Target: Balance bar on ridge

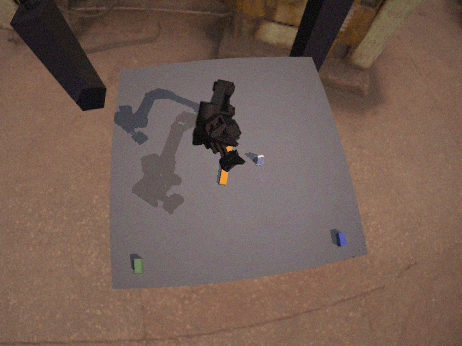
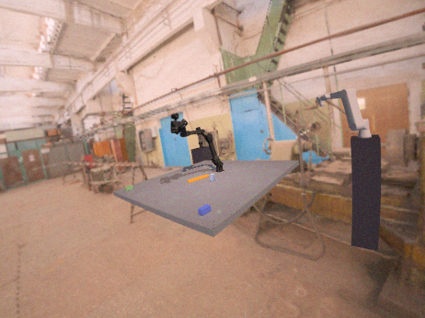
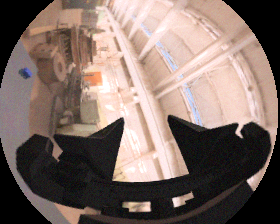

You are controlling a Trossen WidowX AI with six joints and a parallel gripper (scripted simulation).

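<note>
Right now my gripper tip is 170 mm past the bar and 570 mm above it. From my gripper tip the other things lie so: green block 290 mm ahead, 470 mm to the right, 560 mm below; blue block 290 mm ahead, 530 mm to the left, 560 mm below.
</note>
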